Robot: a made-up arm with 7 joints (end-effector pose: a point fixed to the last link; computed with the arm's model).
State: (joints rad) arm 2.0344 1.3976 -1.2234 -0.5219 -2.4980 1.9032 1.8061
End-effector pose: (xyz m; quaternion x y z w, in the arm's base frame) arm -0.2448 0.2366 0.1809 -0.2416 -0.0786 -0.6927 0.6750
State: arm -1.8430 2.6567 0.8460 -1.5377 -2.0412 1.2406 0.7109
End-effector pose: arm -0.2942 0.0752 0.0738 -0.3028 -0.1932 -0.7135 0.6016
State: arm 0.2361 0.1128 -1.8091 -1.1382 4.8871 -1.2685 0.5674
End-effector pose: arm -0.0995 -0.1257 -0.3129 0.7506 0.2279 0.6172 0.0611
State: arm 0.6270 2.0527 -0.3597 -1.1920 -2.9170 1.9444 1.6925
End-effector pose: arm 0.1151 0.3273 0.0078 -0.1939 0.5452 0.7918 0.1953
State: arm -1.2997 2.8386 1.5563 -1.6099 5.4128 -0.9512 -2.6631
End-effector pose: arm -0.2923 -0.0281 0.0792 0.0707 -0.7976 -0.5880 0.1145
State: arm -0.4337 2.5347 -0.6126 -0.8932 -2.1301 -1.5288 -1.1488
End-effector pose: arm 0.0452 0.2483 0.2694 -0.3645 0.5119 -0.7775 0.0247
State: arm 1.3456 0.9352 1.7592 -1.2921 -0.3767 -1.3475 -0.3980
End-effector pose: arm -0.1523 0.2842 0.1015 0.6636 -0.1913 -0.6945 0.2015
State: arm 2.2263 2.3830 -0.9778 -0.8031 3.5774 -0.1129 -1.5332
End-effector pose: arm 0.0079 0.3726 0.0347 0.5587 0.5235 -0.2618 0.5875
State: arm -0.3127 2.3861 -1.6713 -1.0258 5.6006 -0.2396 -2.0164
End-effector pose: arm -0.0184 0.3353 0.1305 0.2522 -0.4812 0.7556 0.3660
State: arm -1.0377 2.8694 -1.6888 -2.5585 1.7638 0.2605 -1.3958
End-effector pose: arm -0.0194 0.1587 0.0513 0.2765 -0.2319 -0.5645 0.7424
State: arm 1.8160 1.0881 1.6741 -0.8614 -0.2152 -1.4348 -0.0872
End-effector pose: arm -0.1587 0.2927 0.1638 0.5497 -0.2116 -0.6570 0.4706
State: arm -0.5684 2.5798 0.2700 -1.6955 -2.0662 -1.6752 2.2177
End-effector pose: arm 0.0536 0.0570 0.2832 0.7433 0.0020 -0.2473 0.6216
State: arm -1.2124 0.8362 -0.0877 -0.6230 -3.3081 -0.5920 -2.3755
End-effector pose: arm 0.3445 0.1616 0.0372 0.1982 -0.6600 0.2481 0.6808
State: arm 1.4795 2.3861 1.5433 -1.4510 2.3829 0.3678 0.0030
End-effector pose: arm 0.2800 0.1411 0.0733 -0.2687 -0.4875 -0.0104 0.8307
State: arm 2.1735 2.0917 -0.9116 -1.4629 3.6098 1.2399 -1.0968
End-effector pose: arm -0.1411 0.2811 0.0629 -0.0250 0.4370 0.6590 0.6116
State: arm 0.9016 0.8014 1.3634 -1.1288 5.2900 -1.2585 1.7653
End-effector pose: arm -0.1473 0.3155 -0.0539 0.1290 -0.5592 0.0602 0.8167
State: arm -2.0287 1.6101 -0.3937 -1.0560 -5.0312 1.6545 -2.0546
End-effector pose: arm 0.0761 0.2057 0.2830 0.5597 -0.3353 -0.6369 0.4107
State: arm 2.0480 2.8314 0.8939 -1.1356 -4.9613 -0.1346 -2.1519
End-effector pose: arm 0.2417 0.1686 -0.1922 0.2518 -0.0536 -0.9662 0.0104
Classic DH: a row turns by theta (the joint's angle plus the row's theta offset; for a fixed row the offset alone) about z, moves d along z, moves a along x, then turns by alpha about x. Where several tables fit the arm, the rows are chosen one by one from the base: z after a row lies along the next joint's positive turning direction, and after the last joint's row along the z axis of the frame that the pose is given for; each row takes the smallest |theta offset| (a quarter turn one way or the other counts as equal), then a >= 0, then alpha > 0; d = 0 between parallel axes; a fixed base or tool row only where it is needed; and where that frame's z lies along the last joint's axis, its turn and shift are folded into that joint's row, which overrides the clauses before.
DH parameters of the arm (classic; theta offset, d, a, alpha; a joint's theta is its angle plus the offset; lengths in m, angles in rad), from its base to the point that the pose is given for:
base (fixed): 0 0 0 -1.2217
joint 1: 1.5708 0 0 1.5708
joint 2: 1.2217 0 0 -1.5708
joint 3: -1.5708 -0.2292 0.0257 -1.5708
joint 4: 0 0 -0.0191 1.5708
joint 5: 0 -0.1577 0 -1.5708
joint 6: 0 0 0 1.5708
joint 7: 0 0 0 0

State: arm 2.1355 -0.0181 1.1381 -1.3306 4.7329 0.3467 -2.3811
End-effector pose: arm -0.3120 0.0046 0.1199 0.6777 -0.5420 0.4808 0.1256
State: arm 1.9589 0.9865 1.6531 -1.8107 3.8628 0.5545 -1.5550
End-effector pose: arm -0.0500 0.2431 0.1276 0.0076 -0.7454 0.1192 0.6559
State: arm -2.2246 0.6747 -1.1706 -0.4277 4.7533 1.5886 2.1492
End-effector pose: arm 0.2860 -0.0334 0.2596 -0.2779 0.8889 -0.1908 0.3103
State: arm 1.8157 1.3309 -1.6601 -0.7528 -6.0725 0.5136 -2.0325
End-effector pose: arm -0.2861 0.1888 0.1565 0.8504 -0.1773 0.4446 0.2183
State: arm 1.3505 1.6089 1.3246 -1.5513 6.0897 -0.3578 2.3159
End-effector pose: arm 0.0996 0.2839 0.0784 -0.0991 -0.6685 0.1040 0.7297
